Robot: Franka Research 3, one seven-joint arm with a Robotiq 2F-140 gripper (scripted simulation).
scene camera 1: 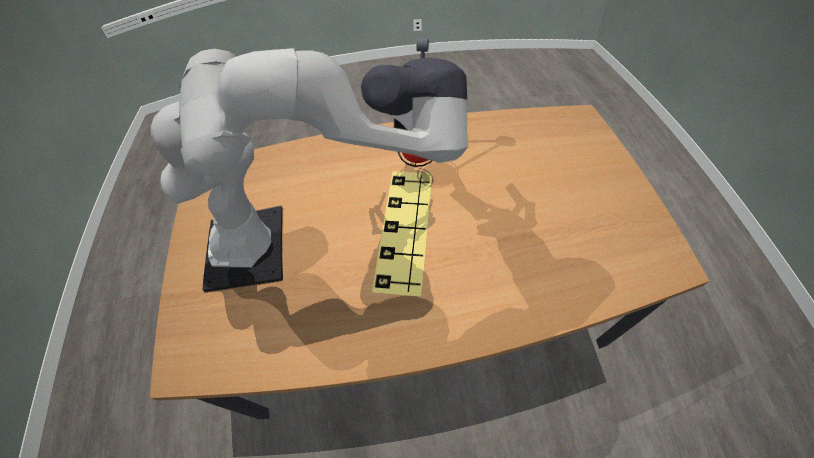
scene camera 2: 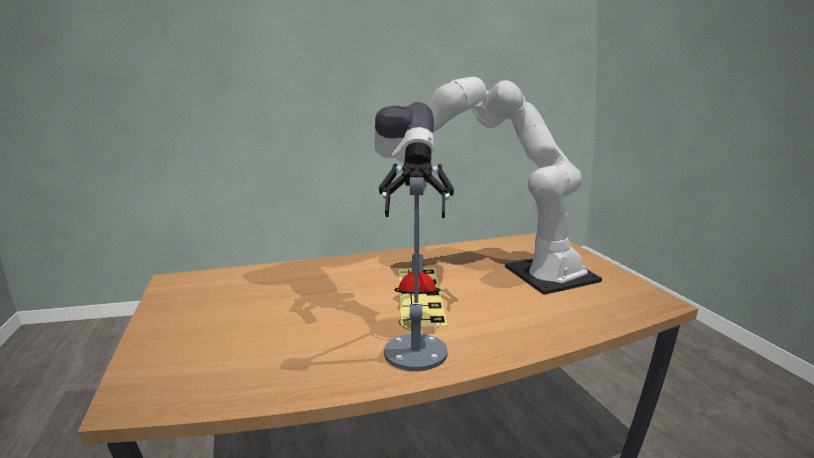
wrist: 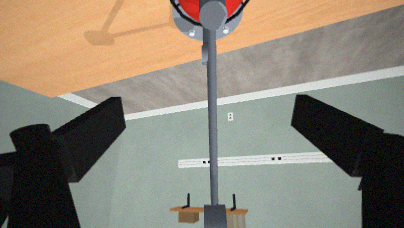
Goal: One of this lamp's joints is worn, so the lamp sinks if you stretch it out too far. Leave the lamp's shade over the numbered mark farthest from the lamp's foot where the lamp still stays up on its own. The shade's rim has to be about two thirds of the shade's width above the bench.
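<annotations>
Yellow strip: (scene camera 2: 433,311) and (scene camera 1: 399,192) are the same spot on it.
</annotations>
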